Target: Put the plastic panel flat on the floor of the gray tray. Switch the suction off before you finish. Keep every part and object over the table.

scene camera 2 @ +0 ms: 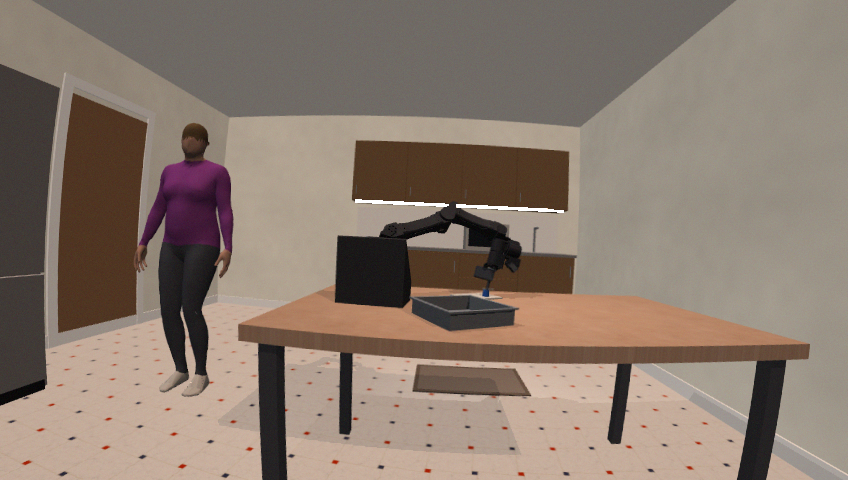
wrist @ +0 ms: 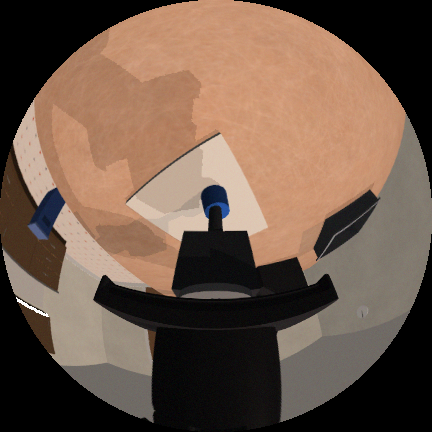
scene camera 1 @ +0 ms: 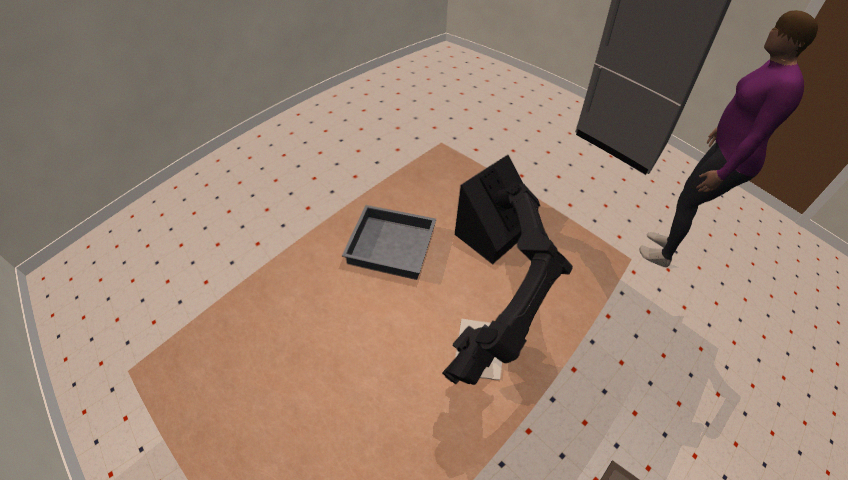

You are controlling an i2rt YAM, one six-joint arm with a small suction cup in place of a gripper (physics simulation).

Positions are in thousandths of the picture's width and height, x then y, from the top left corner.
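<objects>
Gray tray visible: scene camera 2 (536,651), the wrist view (793,522), scene camera 1 (453,501).
</objects>
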